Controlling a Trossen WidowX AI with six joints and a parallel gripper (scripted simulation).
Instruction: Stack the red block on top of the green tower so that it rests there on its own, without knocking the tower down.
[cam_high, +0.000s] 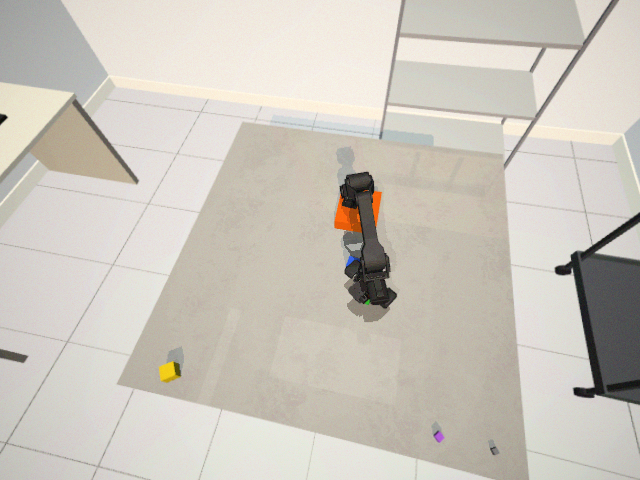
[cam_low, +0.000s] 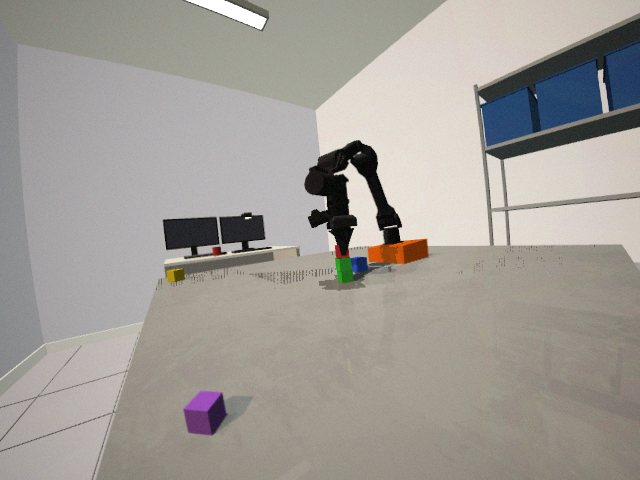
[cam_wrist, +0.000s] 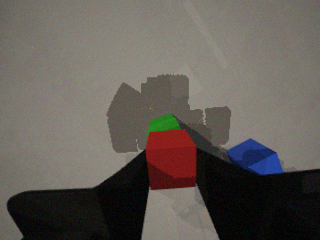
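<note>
My gripper tip is now 10 mm below the red block. Round my gripper tip: purple block 350 mm ahead, 320 mm to the left, 60 mm below; small white cube 160 mm behind, 70 mm below; blue block 110 mm behind, 90 mm to the right, 50 mm below.
</note>
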